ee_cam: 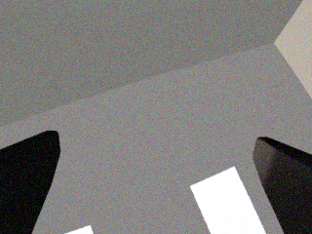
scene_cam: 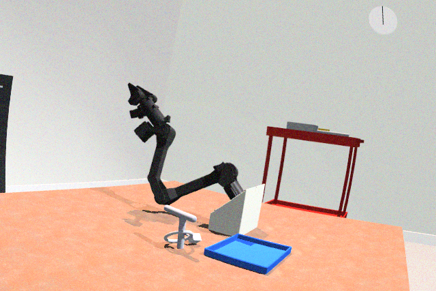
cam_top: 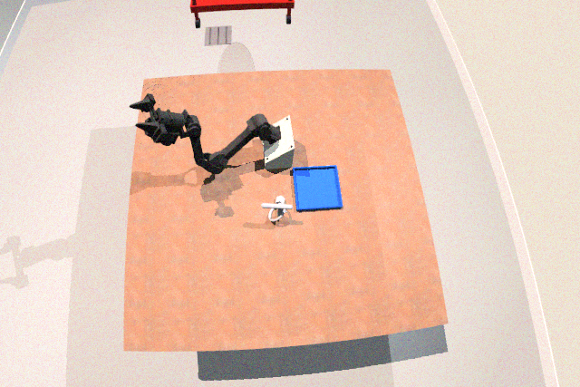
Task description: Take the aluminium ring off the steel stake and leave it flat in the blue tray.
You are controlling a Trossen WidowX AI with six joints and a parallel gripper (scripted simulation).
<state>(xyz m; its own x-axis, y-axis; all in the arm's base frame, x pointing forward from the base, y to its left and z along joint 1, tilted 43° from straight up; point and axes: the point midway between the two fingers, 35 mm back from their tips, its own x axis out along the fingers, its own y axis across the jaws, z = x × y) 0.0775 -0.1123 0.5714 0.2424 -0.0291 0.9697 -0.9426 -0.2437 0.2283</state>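
The ring is 47 cm to the left of my gripper tip, 44 cm below it and 22 cm ahead of it. Also, from my gripper tip: blue tray 65 cm to the left, 47 cm below, 13 cm ahead.
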